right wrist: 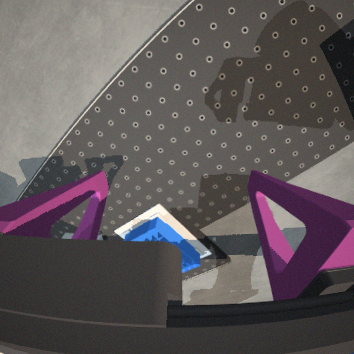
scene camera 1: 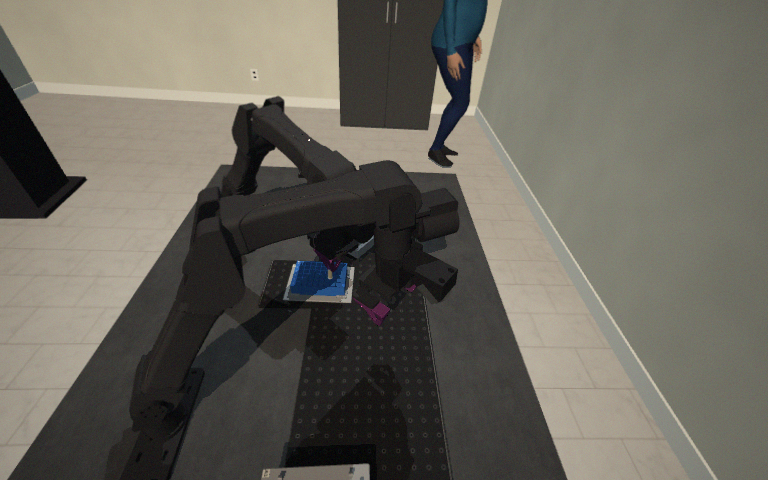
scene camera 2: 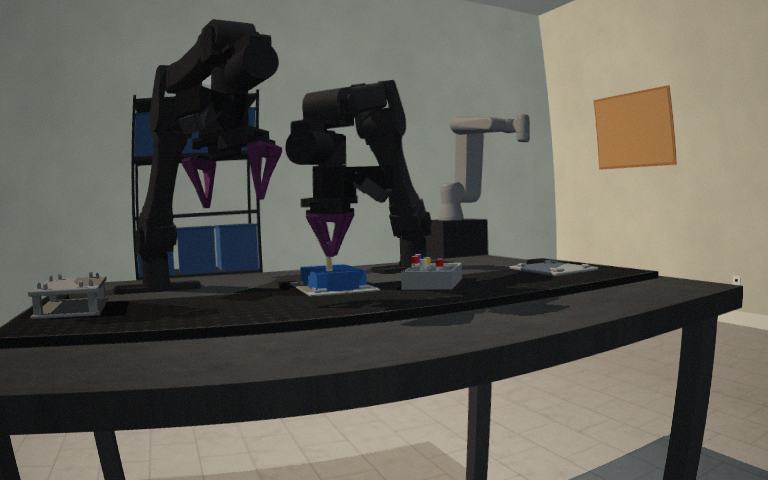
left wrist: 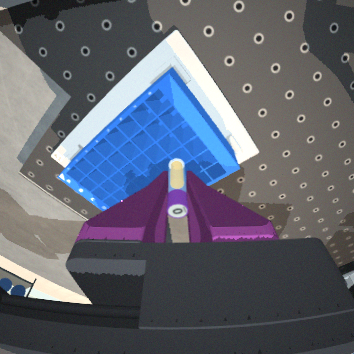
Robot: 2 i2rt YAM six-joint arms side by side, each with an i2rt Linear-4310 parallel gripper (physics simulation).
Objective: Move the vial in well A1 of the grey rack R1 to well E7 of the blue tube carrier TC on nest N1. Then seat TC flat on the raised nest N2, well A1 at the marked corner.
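My left gripper point(scene camera 1: 334, 268) point(scene camera 2: 329, 254) point(left wrist: 176, 178) is shut on an upright vial point(scene camera 1: 330, 275) point(scene camera 2: 328, 263) point(left wrist: 177, 195) with a purple-banded cap, at the blue tube carrier TC point(scene camera 1: 308, 277) point(scene camera 2: 339, 279) point(left wrist: 131, 134) point(right wrist: 188, 256). The vial's pale lower part shows below the fingertips; whether its end is inside a well, and which, I cannot tell. TC sits on the white nest N1 point(scene camera 2: 365, 289) point(left wrist: 216, 95). My right gripper point(scene camera 1: 395, 304) point(scene camera 2: 233, 202) point(right wrist: 177, 178) is open and empty, high above the table. Grey rack R1 point(scene camera 2: 431, 279) holds several capped vials. The raised nest N2 point(scene camera 2: 67, 286) stands on legs at picture left.
Another low white nest point(scene camera 2: 553, 268) lies at the right of scene camera 2, beyond R1. A perforated dark board point(scene camera 1: 368, 362) point(left wrist: 280, 100) point(right wrist: 165, 105) lies under the nests. In scene camera 1, the right arm passes in front of the left arm and partly hides it.
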